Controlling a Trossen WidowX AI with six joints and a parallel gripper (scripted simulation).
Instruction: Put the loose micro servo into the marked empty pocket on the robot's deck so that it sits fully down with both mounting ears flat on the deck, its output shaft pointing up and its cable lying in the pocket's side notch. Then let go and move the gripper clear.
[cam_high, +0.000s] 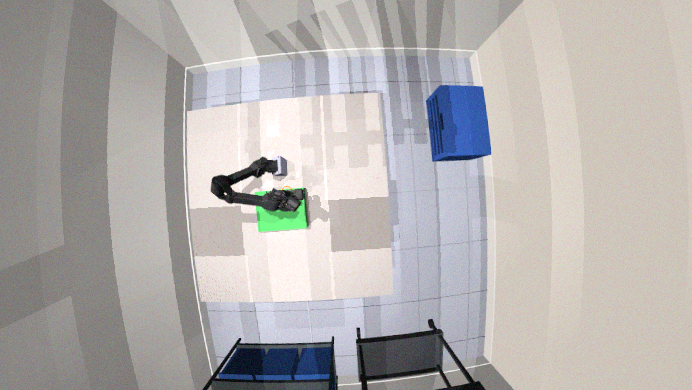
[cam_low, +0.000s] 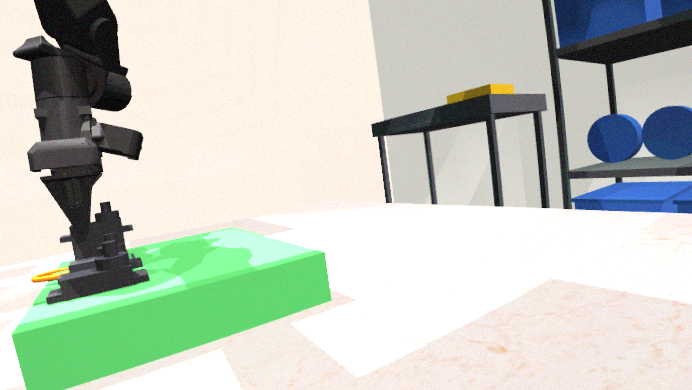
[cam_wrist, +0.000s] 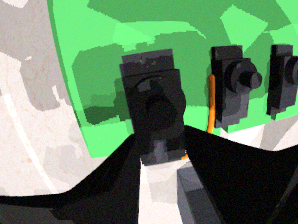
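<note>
Now: gripper tip 120 mm short of the green deck, 80 mm to the left of it and 60 mm above it.
</note>
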